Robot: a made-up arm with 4 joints.
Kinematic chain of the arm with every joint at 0, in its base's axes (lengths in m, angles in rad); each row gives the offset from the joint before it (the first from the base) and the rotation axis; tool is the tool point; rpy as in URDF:
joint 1: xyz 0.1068 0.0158 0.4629 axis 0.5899 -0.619 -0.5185
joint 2: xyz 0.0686 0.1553 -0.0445 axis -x
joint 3: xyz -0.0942 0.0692 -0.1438 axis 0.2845 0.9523 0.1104
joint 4: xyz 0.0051 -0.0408 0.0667 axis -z
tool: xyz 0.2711 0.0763 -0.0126 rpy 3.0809 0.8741 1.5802
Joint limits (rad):
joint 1: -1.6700..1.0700
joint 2: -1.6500..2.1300
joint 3: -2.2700..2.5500
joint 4: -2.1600..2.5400
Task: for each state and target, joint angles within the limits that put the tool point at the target. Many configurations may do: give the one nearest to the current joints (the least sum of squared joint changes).
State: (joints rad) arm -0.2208 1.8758 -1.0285 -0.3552
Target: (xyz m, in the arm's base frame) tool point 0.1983 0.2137 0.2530
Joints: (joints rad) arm -0.0688 1.9516 -0.9636 0.0037
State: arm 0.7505 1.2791 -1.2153 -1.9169
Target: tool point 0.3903 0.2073 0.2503
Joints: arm 1.0700 1.2758 -1.1946 -1.4062
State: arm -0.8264 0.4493 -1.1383 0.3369
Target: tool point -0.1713 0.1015 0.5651
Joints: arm -0.9548 0.4548 -2.0400 0.8200
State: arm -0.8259 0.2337 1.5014 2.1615
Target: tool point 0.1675 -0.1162 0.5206
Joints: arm -0.9630 0.6925 1.4918 2.1723
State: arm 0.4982 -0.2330 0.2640 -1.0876
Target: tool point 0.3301 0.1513 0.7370
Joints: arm 0.8821 -0.5688 -0.2970 -0.2835
